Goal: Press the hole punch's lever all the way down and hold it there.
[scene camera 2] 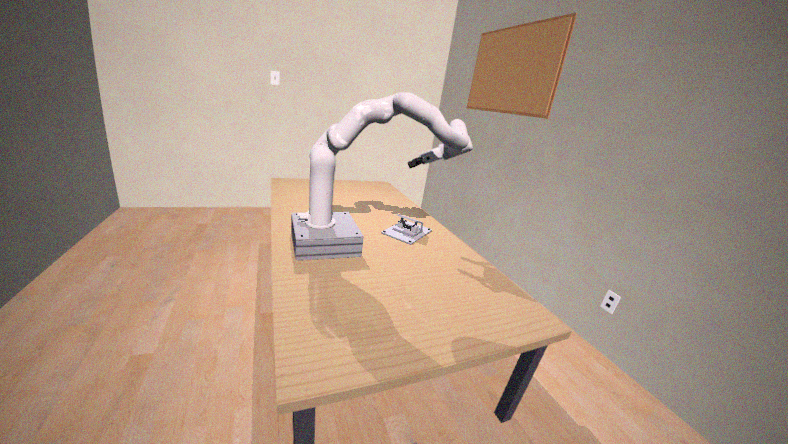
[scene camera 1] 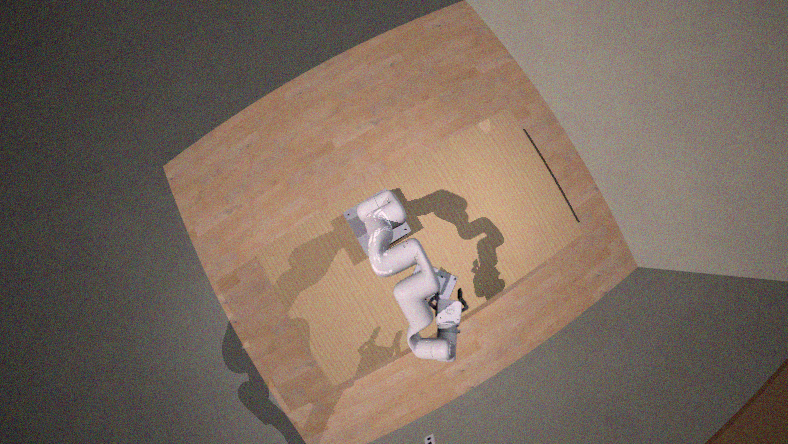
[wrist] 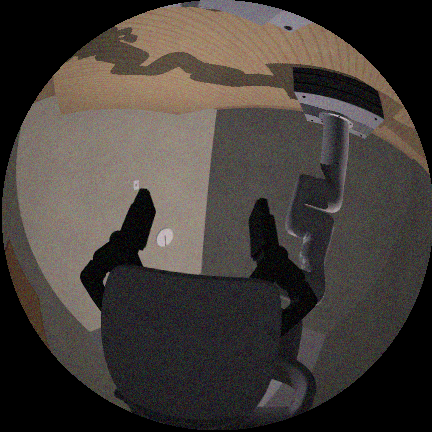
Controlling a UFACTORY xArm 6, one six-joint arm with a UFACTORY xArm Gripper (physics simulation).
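Seen in the pictures: gripper, fingertip midpoint: (scene camera 2: pixel 410 164) (scene camera 1: pixel 448 287) (wrist: pixel 201 203); arm's base at its link origin: (scene camera 2: pixel 320 222) (wrist: pixel 335 118).
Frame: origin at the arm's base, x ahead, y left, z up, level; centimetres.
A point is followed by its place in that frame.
Note:
The hole punch (scene camera 2: pixel 410 226) {z -7.4, x 46.5, y 16.7 cm} stands on a light grey square plate (scene camera 2: pixel 390 232) {z -8.5, x 34.5, y 11.0 cm} (scene camera 1: pixel 447 282) {z -8.5, x 47.1, y 21.9 cm} on the table, beside the arm's base. In scene camera 2 its thin lever frame shows above the dark punch parts, but it is too small to tell its exact angle. In scene camera 1 the arm and gripper cover much of the punch. In the wrist view part of the plate (wrist: pixel 290 21) shows at the top edge. My gripper (scene camera 1: pixel 447 294) {z 25.0, x 41.4, y 17.3 cm} (scene camera 2: pixel 412 164) {z 25.0, x 41.4, y 17.3 cm} (wrist: pixel 201 203) {z 25.0, x 41.4, y 17.3 cm} is open and empty. It hangs high above the punch, apart from it, with its fingers tilted close to horizontal.
The arm's base block (scene camera 2: pixel 329 249) {z -5.2, x 3.7, y -13.8 cm} (wrist: pixel 340 106) {z 0.1, x 11.2, y 0.6 cm} stands on the wooden table (scene camera 2: pixel 441 303) {z -9.3, x 39.7, y -43.6 cm} (scene camera 1: pixel 468 159) {z -9.3, x -11.9, y 61.3 cm}, left of the punch in scene camera 2. A wall runs along the table's right side there, with a cork board (scene camera 2: pixel 521 66) high on it.

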